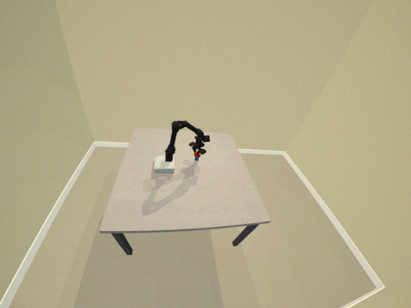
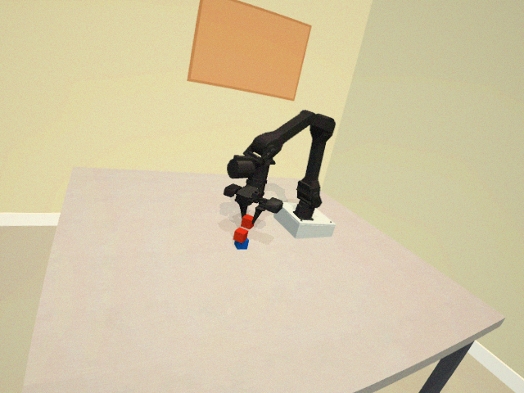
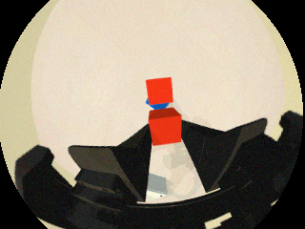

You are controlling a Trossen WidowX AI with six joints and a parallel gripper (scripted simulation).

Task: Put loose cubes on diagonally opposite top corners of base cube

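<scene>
Now: the blue cube 70 mm below my gripper tip, 20 mm ahead of it and 10 mm to the left of it.
</scene>
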